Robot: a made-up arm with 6 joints. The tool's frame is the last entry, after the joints. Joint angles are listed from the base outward. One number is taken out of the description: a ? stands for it. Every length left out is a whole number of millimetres.
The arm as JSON. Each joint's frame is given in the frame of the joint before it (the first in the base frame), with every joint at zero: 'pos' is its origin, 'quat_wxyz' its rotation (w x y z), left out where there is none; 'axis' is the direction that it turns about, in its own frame. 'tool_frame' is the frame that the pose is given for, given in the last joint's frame.
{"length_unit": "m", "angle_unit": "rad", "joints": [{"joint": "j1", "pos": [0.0, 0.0, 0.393], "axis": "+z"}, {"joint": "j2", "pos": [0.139, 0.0, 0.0], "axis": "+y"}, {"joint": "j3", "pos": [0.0, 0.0, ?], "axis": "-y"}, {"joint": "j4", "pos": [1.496, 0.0, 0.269], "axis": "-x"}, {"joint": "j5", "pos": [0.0, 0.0, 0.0], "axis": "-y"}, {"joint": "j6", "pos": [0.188, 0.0, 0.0], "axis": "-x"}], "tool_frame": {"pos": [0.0, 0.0, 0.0]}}
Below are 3 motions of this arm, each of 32 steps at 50 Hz.
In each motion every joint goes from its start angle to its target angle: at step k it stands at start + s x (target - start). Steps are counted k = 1, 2, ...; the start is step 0. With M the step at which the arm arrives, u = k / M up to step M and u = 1 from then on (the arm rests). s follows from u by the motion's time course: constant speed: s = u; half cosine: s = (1 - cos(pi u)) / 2; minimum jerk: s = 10 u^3 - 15 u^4 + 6 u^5.
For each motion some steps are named. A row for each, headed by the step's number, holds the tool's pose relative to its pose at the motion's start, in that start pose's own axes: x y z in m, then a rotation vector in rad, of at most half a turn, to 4 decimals.
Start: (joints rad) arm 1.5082 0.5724 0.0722 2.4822 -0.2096 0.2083
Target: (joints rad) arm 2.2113 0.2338 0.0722 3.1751 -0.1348 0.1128
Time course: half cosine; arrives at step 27
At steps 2, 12, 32:
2: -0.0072 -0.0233 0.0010 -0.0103 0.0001 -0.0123
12: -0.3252 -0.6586 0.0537 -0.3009 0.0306 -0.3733
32: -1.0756 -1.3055 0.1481 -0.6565 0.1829 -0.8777

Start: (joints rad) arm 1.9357 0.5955 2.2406 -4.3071 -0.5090 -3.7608
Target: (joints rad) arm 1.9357 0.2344 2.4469 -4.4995 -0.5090 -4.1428
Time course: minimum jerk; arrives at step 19
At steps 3, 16, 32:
3: 0.0084 0.0349 -0.0098 0.0246 0.0010 0.0130
16: 0.0188 1.1277 -0.1885 0.7793 0.1515 0.3850
32: 0.0113 1.1626 -0.1903 0.8035 0.1603 0.3960

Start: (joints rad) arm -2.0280 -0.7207 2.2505 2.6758 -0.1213 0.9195
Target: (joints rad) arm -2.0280 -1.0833 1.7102 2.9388 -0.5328 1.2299
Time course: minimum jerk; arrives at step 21
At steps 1, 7, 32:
1: 0.0003 0.0000 0.0000 -0.0006 0.0001 0.0002
7: 0.0553 0.0057 -0.0066 -0.1222 0.0251 0.0467
32: 0.1982 0.0318 -0.0686 -0.5764 0.1415 0.2001

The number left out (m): 1.017
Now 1 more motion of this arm.
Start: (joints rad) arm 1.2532 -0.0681 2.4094 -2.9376 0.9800 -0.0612
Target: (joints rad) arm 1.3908 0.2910 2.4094 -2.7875 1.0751 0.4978
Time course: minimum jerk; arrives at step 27
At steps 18, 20, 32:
18: 0.3560 0.0009 0.5891 -0.4579 -0.3722 -0.0264
20: 0.3861 -0.0067 0.6666 -0.5144 -0.4165 -0.0442
32: 0.4175 -0.0179 0.7587 -0.5810 -0.4678 -0.0692

